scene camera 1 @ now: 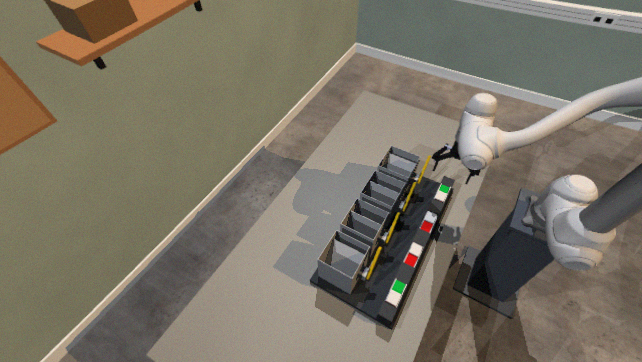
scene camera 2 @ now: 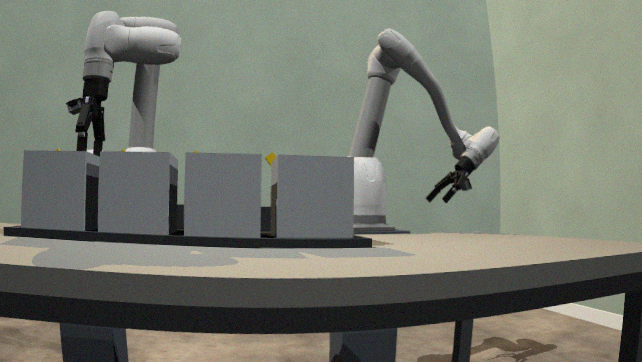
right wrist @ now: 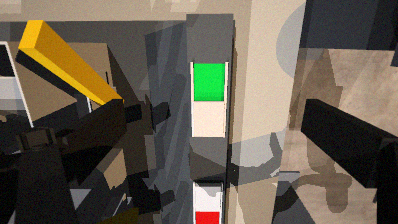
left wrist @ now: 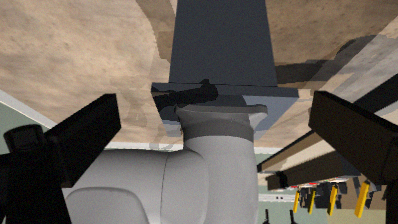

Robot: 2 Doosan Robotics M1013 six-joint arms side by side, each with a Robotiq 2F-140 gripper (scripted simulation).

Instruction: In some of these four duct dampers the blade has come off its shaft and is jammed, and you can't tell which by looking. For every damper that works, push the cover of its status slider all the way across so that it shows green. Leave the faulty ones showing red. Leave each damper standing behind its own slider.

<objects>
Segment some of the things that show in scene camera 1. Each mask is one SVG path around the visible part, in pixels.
A damper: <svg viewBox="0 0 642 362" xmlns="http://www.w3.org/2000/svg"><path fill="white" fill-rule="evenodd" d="M336 230L317 259L318 276L351 294L359 278L363 281L370 278L382 247L378 248L374 260L368 269L366 265L370 247Z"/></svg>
A damper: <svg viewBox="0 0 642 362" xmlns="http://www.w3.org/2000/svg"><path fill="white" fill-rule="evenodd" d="M391 145L379 163L377 171L406 183L402 194L403 198L410 184L413 184L413 182L416 182L416 184L420 183L431 156L428 156L420 174L416 174L418 161L421 156Z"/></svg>
</objects>
